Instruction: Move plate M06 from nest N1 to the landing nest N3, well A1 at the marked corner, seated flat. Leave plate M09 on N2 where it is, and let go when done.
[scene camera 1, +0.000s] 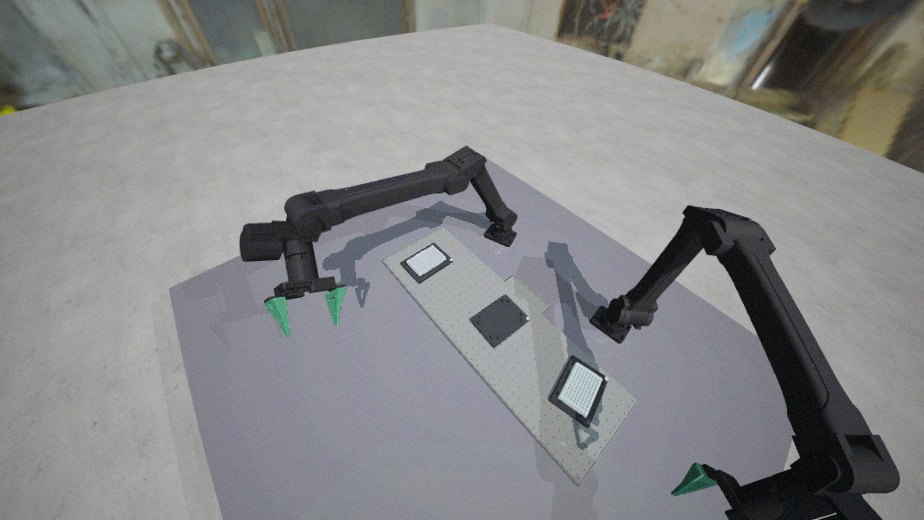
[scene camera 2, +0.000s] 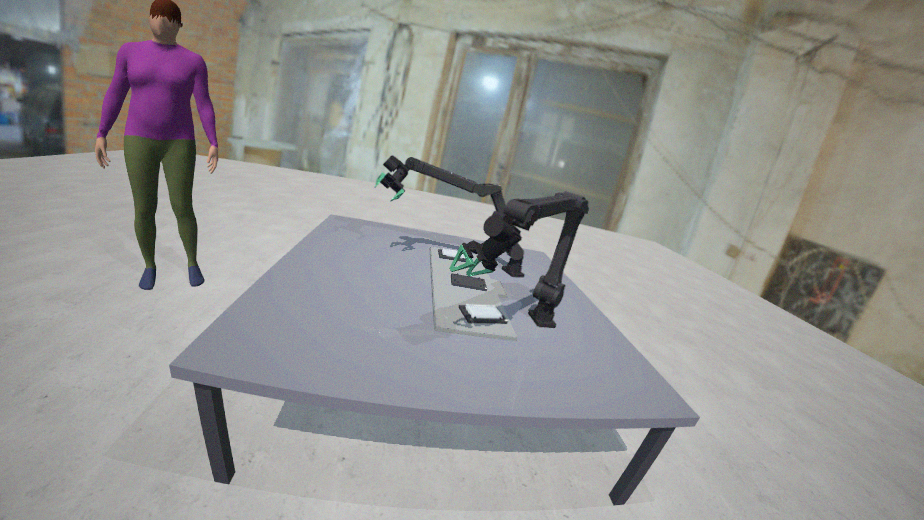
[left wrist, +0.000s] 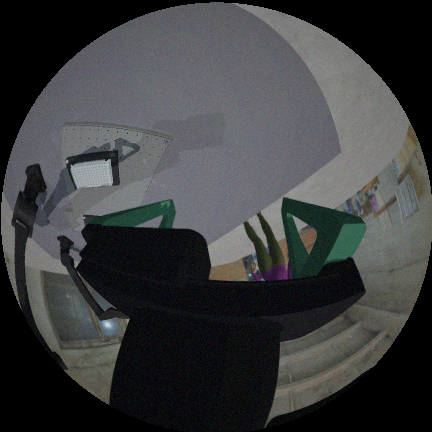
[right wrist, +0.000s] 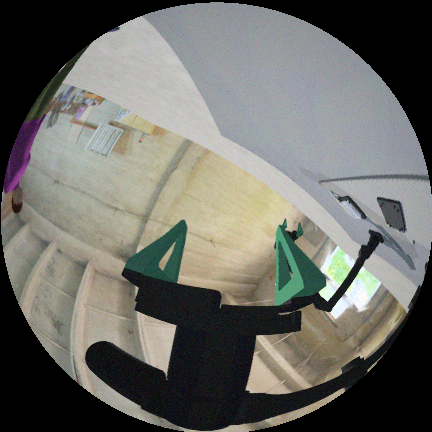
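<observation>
A white well plate (scene camera 1: 580, 388) (scene camera 2: 483, 313) (left wrist: 92, 174) (right wrist: 350, 204) sits in a black nest at the lower-right end of the board in scene camera 1. Another white plate (scene camera 1: 426, 260) (scene camera 2: 450, 252) sits in the nest at the far end. The middle black nest (scene camera 1: 499, 320) (scene camera 2: 468, 281) (right wrist: 391, 214) is empty, with a small white mark at one corner. No labels are readable, so I cannot tell which plate is M06. My left gripper (scene camera 2: 460, 272) (left wrist: 226, 204) is open and empty, raised clear of the plates; scene camera 1 shows part of it. My right gripper (scene camera 1: 311, 329) (scene camera 2: 384, 192) (right wrist: 230, 225) is open and empty, high and away from the board.
The perforated grey board (scene camera 1: 452, 297) (scene camera 2: 446, 297) (left wrist: 137, 172) carries all the nests and lies on the grey-violet table (scene camera 1: 362, 413) (scene camera 2: 362, 362). Both arm bases stand along one side of the board. A person (scene camera 2: 158, 90) stands beyond the table. Arm shadows cross the board.
</observation>
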